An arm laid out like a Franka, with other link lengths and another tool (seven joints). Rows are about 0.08 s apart.
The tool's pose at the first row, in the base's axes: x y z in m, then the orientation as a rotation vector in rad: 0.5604, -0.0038, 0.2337, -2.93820, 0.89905, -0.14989
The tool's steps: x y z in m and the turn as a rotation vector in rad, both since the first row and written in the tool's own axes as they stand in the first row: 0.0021, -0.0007, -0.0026, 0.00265, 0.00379, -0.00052; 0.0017, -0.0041, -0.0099, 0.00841, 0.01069, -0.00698; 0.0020, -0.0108, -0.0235, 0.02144, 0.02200, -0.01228; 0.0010, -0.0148, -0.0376, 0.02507, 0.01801, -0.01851; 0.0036, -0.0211, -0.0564, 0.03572, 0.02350, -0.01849; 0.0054, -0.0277, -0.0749, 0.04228, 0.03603, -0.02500
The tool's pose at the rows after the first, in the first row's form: 0.5622, -0.0045, 0.2365, -2.93674, 0.89789, -0.15661; 0.5630, -0.0017, 0.2440, -2.93589, 0.88743, -0.16948; 0.5654, 0.0032, 0.2582, -2.92845, 0.87675, -0.19165; 0.5652, 0.0066, 0.2725, -2.92740, 0.86599, -0.18749; 0.5687, 0.0097, 0.2919, -2.91848, 0.86315, -0.19973; 0.5718, 0.0136, 0.3110, -2.91754, 0.85304, -0.22105
